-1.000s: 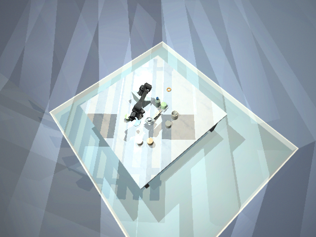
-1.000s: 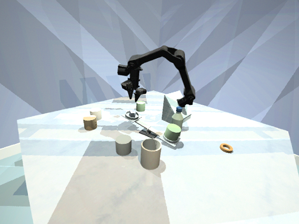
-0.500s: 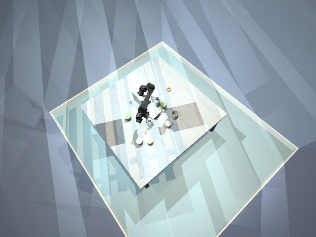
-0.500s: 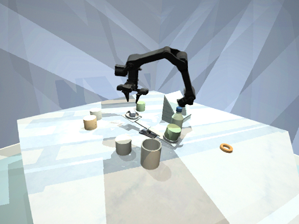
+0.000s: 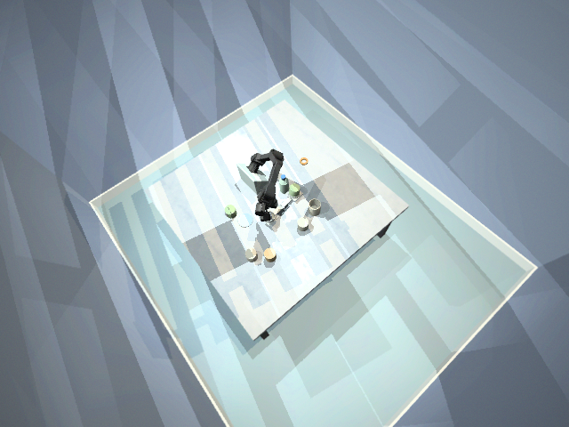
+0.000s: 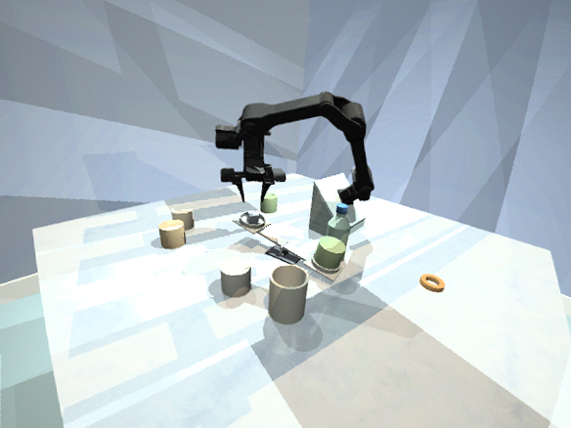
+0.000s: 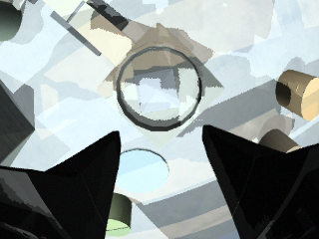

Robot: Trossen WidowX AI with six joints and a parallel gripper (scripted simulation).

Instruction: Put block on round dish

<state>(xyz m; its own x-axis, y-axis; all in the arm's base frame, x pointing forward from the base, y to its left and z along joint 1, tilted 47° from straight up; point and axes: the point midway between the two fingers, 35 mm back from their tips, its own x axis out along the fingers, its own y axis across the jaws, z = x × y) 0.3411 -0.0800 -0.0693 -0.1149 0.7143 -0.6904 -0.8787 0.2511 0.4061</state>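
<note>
Right now my gripper tip is 40 mm above the grey block, 20 mm to the right of it and 10 mm short of it. Also, from my gripper tip: pale blue round dish 130 mm below, 110 mm to the right, 100 mm behind; then tan cylinder 200 mm ahead, 100 mm to the right, 90 mm below; then blue-capped bottle 230 mm to the left, 140 mm behind, 20 mm below.
</note>
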